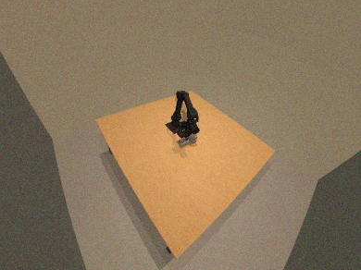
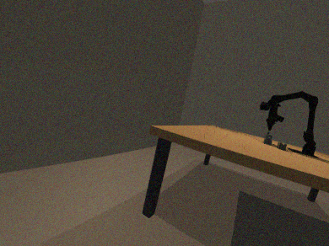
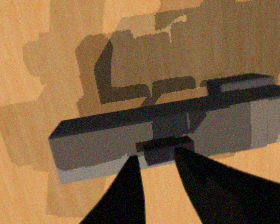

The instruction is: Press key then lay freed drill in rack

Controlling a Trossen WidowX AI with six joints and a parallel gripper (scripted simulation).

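Now: the drill 80 mm to the left of my gripper tip and 50 mm below it. Also, from my gripper tip: pale grey block: 30 mm to the left, 60 mm below; dark frame: 80 mm behind, 190 mm to the left, 80 mm below.
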